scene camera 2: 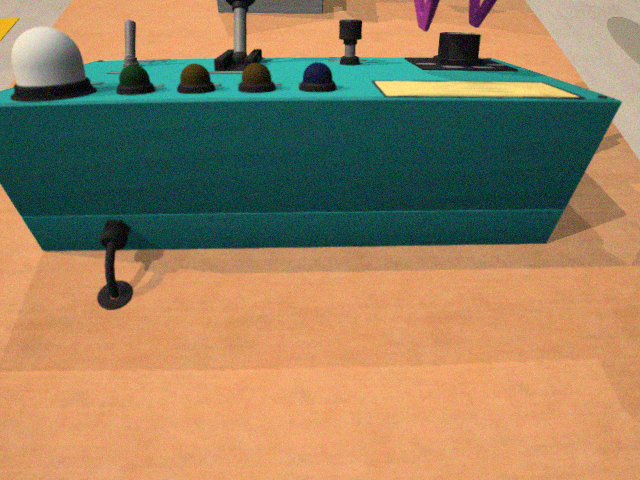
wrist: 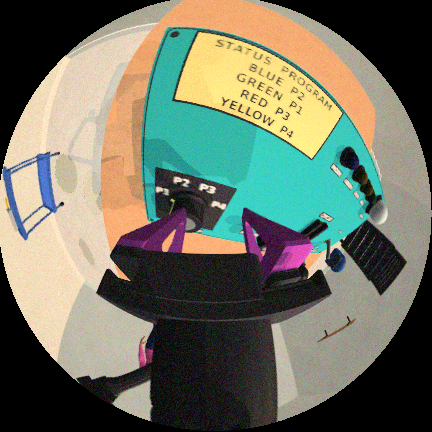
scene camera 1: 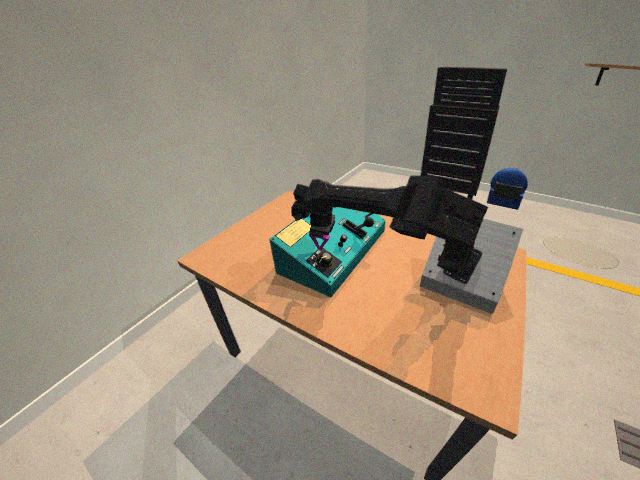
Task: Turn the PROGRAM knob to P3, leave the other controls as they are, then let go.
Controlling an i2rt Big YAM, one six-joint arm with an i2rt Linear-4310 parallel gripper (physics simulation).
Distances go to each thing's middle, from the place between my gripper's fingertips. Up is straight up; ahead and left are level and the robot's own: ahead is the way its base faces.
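Relative to the teal console point(scene camera 2: 201, 153), my hand is 15 cm to the left of it, 8 cm short of it and 4 cm above it.
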